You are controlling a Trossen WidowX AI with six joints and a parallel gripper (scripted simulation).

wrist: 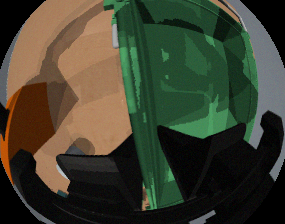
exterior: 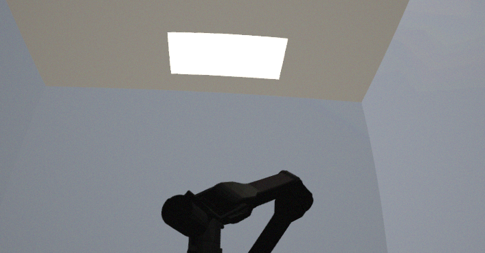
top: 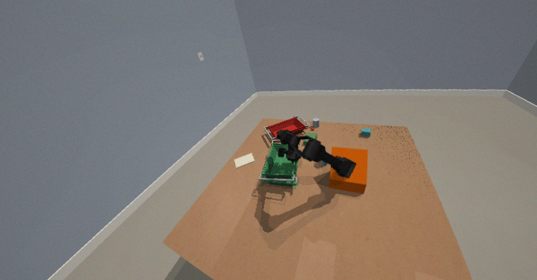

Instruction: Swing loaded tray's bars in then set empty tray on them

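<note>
Now: the green tray 80 mm ahead of my gripper tip, 30 mm above it and 20 mm to the left of it. From my gripper tip the other things lie so: white card 420 mm ahead, 80 mm below, 20 mm to the left; then green block 340 mm to the right, 70 mm below, 10 mm behind; then cube 510 mm to the right, 410 mm behind, 60 mm below.
</note>
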